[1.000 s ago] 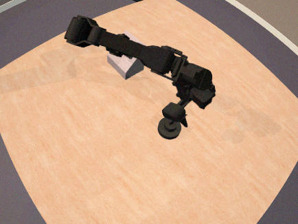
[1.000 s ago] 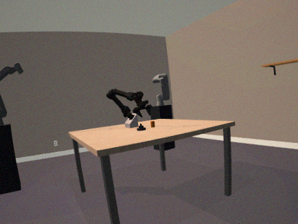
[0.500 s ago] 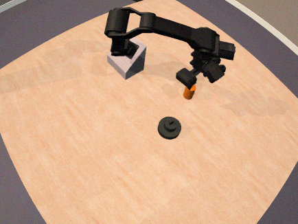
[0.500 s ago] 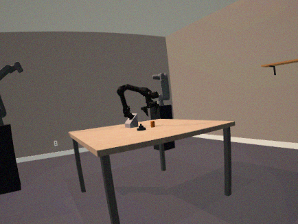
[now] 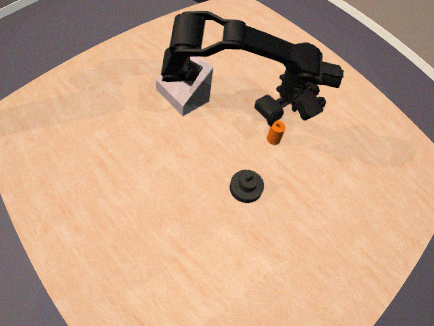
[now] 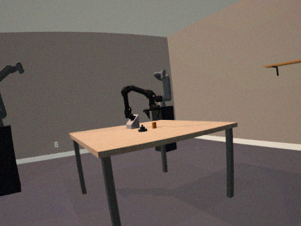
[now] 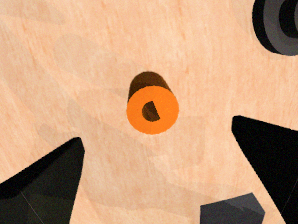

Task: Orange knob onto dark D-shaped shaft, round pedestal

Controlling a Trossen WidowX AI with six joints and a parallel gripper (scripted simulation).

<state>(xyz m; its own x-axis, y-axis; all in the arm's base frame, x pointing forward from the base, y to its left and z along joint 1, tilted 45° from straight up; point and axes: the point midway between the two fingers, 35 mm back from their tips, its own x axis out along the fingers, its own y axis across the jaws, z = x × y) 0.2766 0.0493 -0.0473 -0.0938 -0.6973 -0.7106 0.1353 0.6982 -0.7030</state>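
Now: gripper tip 70 mm above the orange knob. From my gripper tip the other things lie so: round pedestal (40 mm ahead, 170 mm to the right, 70 mm below).
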